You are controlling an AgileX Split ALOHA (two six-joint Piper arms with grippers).
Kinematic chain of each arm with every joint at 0, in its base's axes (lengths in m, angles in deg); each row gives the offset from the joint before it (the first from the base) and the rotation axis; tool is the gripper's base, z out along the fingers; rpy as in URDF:
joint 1: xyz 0 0 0.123 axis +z
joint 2: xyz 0 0 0 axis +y
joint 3: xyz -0.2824 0 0.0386 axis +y
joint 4: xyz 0.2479 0 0.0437 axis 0.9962 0 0.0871
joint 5: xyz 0 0 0 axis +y
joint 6: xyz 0.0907 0 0.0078 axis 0.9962 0 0.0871
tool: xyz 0 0 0 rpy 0 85 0
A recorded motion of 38 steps. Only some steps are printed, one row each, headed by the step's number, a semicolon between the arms.
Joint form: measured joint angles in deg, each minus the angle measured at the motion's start. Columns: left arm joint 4, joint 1, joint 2, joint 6, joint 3, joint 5; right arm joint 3, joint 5, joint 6, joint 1, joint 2, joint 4.
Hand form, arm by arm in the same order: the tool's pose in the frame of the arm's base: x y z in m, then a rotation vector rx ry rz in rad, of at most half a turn. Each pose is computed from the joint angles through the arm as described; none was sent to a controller.
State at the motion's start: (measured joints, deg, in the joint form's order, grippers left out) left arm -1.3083 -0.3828 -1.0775 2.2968 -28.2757 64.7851; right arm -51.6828 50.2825 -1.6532 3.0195 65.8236 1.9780
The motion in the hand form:
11: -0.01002 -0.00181 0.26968 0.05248 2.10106 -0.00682; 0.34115 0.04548 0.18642 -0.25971 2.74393 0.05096
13: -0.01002 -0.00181 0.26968 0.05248 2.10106 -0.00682; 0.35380 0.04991 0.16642 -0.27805 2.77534 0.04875
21: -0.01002 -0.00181 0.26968 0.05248 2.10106 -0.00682; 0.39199 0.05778 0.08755 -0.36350 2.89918 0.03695
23: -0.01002 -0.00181 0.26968 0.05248 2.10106 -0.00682; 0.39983 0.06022 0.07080 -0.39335 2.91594 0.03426
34: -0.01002 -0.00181 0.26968 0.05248 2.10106 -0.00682; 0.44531 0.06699 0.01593 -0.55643 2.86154 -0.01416
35: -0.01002 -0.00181 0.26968 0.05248 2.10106 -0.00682; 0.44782 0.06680 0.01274 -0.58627 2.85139 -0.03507
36: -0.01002 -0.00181 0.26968 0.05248 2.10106 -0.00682; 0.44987 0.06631 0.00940 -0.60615 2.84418 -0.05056
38: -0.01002 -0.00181 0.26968 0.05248 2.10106 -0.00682; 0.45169 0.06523 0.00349 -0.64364 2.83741 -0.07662
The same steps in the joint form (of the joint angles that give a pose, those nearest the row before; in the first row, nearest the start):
11: 0.00 0.00 0.00 0.06 0.00 0.00; -9.83 -16.52 -3.69 4.22 34.84 0.46
13: 0.00 0.00 0.00 0.06 0.00 0.00; -11.82 -17.41 -3.80 4.69 39.60 0.33
21: 0.00 0.00 0.00 0.06 0.00 0.00; -20.54 -18.34 -6.36 5.08 56.87 0.33
23: 0.00 0.00 0.00 0.06 0.00 0.00; -22.98 -18.39 -7.23 5.27 60.54 0.29
34: 0.00 0.00 0.00 0.06 0.00 0.00; -36.98 -20.14 -11.80 5.54 74.71 -1.98
35: 0.00 0.00 0.00 0.06 0.00 0.00; -37.77 -20.39 -11.86 5.60 75.49 -3.34
36: 0.00 0.00 0.00 0.06 0.00 0.00; -38.44 -20.65 -11.86 5.60 76.24 -4.36
38: 0.00 0.00 0.00 0.06 0.00 0.00; -39.19 -20.94 -11.93 5.60 77.34 -6.10

